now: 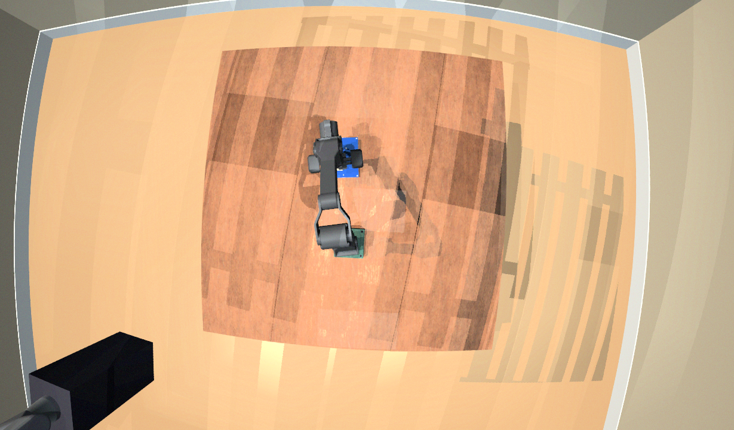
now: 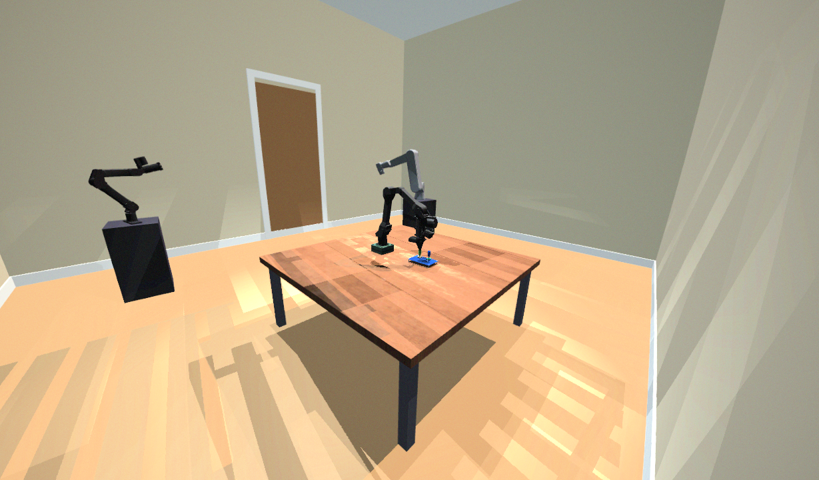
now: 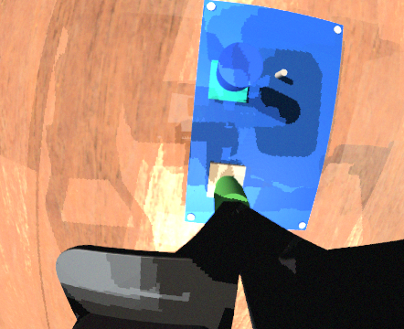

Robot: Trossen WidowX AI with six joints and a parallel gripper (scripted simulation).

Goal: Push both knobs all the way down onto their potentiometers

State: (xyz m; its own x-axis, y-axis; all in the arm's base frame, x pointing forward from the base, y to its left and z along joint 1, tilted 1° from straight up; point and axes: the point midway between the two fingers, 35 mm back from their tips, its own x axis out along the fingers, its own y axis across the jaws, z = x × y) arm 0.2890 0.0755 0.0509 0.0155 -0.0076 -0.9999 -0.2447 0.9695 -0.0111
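Right now my gripper tip is 20 mm above the green knob. Also, from my gripper tip: blue knob 60 mm ahead, 20 mm to the left, 10 mm below.
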